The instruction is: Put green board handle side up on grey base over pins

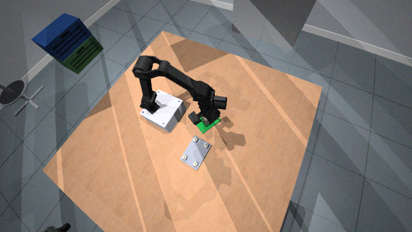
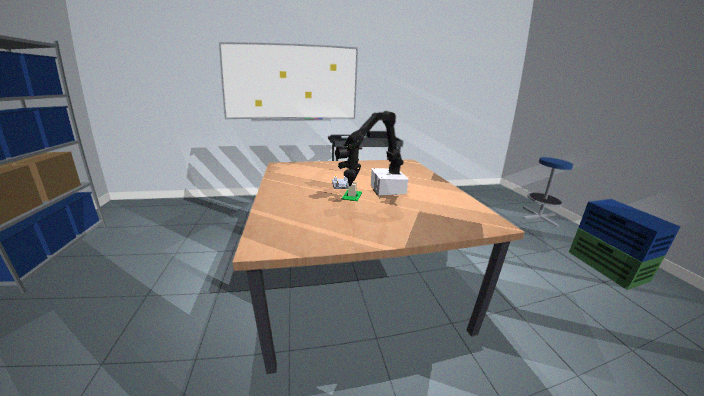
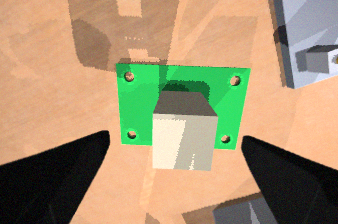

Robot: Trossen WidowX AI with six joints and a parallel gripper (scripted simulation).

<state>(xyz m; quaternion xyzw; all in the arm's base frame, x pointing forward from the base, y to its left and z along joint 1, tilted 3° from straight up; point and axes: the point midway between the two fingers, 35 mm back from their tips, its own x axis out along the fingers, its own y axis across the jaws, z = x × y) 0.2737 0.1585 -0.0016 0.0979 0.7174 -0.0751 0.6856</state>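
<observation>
Right now my gripper tip is 6 cm above the green board. Round my gripper tip: grey base (6 cm ahead, 19 cm to the right, 7 cm below).
</observation>
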